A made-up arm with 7 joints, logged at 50 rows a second.
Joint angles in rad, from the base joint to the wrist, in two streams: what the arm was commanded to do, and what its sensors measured. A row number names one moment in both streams.
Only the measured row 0 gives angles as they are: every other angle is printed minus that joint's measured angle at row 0.
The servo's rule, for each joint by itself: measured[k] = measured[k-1] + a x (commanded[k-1-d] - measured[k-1]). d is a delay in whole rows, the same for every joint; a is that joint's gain. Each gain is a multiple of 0.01, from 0.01 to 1. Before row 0 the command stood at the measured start. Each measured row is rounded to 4 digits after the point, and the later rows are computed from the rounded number. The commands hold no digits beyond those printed.
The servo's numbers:
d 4
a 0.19 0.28 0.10 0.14 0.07 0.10 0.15
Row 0, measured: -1.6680, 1.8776, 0.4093, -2.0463, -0.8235, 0.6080, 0.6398
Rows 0 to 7, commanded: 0.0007, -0.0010, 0.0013, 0.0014, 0.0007, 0.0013, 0.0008; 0.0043, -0.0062, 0.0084, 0.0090, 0.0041, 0.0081, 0.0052; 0.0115, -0.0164, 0.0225, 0.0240, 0.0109, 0.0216, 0.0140; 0.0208, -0.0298, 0.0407, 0.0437, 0.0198, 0.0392, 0.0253; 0.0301, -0.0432, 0.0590, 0.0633, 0.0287, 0.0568, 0.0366; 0.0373, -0.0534, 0.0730, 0.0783, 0.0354, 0.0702, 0.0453; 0.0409, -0.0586, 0.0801, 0.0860, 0.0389, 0.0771, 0.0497; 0.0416, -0.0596, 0.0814, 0.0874, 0.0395, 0.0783, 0.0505
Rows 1 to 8, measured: 0.0000, 0.0000, 0.0000, 0.0000, 0.0000, 0.0000, 0.0000; 0.0000, 0.0000, 0.0000, 0.0000, 0.0000, 0.0000, 0.0000; 0.0000, 0.0000, 0.0000, 0.0000, 0.0000, 0.0000, 0.0000; 0.0000, 0.0000, 0.0000, 0.0000, 0.0000, 0.0000, 0.0000; 0.0001, -0.0003, 0.0001, 0.0002, 0.0000, 0.0001, 0.0001; 0.0009, -0.0020, 0.0009, 0.0014, 0.0003, 0.0009, 0.0009; 0.0029, -0.0060, 0.0031, 0.0046, 0.0010, 0.0030, 0.0029; 0.0063, -0.0127, 0.0069, 0.0101, 0.0023, 0.0066, 0.0063
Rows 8 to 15, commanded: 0.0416, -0.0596, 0.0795, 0.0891, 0.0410, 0.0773, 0.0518; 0.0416, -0.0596, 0.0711, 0.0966, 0.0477, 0.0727, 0.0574; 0.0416, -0.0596, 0.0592, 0.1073, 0.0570, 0.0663, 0.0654; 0.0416, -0.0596, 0.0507, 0.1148, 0.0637, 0.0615, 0.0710; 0.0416, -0.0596, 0.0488, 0.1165, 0.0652, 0.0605, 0.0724; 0.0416, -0.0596, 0.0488, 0.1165, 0.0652, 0.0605, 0.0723; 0.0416, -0.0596, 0.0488, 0.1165, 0.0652, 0.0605, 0.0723; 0.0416, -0.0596, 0.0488, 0.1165, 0.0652, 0.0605, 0.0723
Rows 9 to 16, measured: 0.0108, -0.0212, 0.0121, 0.0175, 0.0041, 0.0116, 0.0108; 0.0158, -0.0302, 0.0182, 0.0260, 0.0063, 0.0175, 0.0160; 0.0206, -0.0382, 0.0244, 0.0344, 0.0086, 0.0235, 0.0211; 0.0246, -0.0442, 0.0301, 0.0418, 0.0108, 0.0290, 0.0255; 0.0278, -0.0485, 0.0350, 0.0484, 0.0129, 0.0338, 0.0294; 0.0304, -0.0516, 0.0386, 0.0551, 0.0153, 0.0377, 0.0336; 0.0325, -0.0538, 0.0407, 0.0624, 0.0182, 0.0406, 0.0384; 0.0342, -0.0554, 0.0417, 0.0697, 0.0214, 0.0427, 0.0433
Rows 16 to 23, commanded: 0.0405, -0.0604, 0.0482, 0.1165, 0.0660, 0.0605, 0.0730; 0.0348, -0.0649, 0.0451, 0.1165, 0.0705, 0.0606, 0.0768; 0.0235, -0.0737, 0.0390, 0.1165, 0.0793, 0.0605, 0.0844; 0.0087, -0.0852, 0.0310, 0.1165, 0.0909, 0.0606, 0.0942; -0.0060, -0.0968, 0.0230, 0.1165, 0.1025, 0.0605, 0.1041; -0.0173, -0.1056, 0.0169, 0.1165, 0.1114, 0.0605, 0.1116; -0.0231, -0.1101, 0.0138, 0.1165, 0.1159, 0.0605, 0.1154; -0.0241, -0.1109, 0.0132, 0.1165, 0.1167, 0.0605, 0.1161
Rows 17 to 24, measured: 0.0356, -0.0566, 0.0424, 0.0763, 0.0245, 0.0445, 0.0477; 0.0367, -0.0574, 0.0430, 0.0819, 0.0273, 0.0461, 0.0514; 0.0376, -0.0580, 0.0436, 0.0867, 0.0300, 0.0475, 0.0545; 0.0384, -0.0584, 0.0441, 0.0909, 0.0325, 0.0488, 0.0572; 0.0388, -0.0590, 0.0445, 0.0945, 0.0348, 0.0500, 0.0596; 0.0380, -0.0607, 0.0446, 0.0976, 0.0373, 0.0511, 0.0622; 0.0352, -0.0643, 0.0440, 0.1002, 0.0402, 0.0520, 0.0655; 0.0302, -0.0702, 0.0427, 0.1025, 0.0437, 0.0529, 0.0698
